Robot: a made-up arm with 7 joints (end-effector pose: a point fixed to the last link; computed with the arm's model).
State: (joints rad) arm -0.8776 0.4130 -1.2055 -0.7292 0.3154 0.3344 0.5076
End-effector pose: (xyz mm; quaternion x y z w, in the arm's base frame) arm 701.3 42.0 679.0 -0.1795 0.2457 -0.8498 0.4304
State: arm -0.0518 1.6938 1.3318 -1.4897 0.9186 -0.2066 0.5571
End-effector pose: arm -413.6 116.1 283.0 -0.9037 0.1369 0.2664 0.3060
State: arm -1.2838 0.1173 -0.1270 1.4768 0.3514 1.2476 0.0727
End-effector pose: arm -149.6 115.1 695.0 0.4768 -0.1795 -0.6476 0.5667
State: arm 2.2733 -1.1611 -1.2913 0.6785 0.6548 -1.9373 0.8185
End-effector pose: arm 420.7 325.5 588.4 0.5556 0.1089 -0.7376 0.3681
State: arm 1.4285 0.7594 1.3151 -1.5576 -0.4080 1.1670 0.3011
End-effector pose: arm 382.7 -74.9 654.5 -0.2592 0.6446 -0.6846 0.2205
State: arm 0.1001 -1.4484 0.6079 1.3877 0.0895 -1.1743 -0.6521
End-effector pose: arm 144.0 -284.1 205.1 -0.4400 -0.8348 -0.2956 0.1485
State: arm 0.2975 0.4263 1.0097 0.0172 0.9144 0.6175 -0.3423
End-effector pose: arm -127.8 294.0 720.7 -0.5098 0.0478 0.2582 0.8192
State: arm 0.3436 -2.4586 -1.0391 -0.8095 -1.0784 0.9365 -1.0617
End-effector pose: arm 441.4 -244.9 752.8 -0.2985 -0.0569 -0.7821 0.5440
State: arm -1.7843 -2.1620 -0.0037 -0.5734 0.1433 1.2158 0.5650
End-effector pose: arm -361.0 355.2 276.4 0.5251 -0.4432 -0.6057 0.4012
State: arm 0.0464 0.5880 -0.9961 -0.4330 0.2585 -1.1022 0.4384
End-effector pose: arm 332.5 646.9 604.6 0.2230 -0.3107 -0.5519 0.7411
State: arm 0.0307 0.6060 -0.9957 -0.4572 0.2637 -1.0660 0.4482
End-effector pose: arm 351.0 650.2 588.0 0.1908 -0.3116 -0.5586 0.7446
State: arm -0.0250 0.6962 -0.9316 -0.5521 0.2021 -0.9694 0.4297
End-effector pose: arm 375.5 675.4 472.2 0.0531 -0.3235 -0.5548 0.7647
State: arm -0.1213 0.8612 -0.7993 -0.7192 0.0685 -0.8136 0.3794
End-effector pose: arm 379.0 663.7 240.5 -0.1984 -0.3384 -0.5167 0.7610
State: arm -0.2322 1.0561 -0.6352 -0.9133 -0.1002 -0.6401 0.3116
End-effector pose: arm 312.3 553.9 -6.5 -0.4771 -0.3387 -0.4188 0.6945
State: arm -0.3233 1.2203 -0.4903 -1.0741 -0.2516 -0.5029 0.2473
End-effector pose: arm 192.4 410.1 -141.2 -0.6714 -0.3239 -0.2857 0.6023
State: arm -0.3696 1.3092 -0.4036 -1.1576 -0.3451 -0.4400 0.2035
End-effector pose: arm 102.6 328.2 -172.9 -0.7499 -0.3145 -0.1903 0.5500
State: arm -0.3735 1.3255 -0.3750 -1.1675 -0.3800 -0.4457 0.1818
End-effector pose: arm 72.0 315.1 -172.4 -0.7542 -0.3206 -0.1621 0.5496
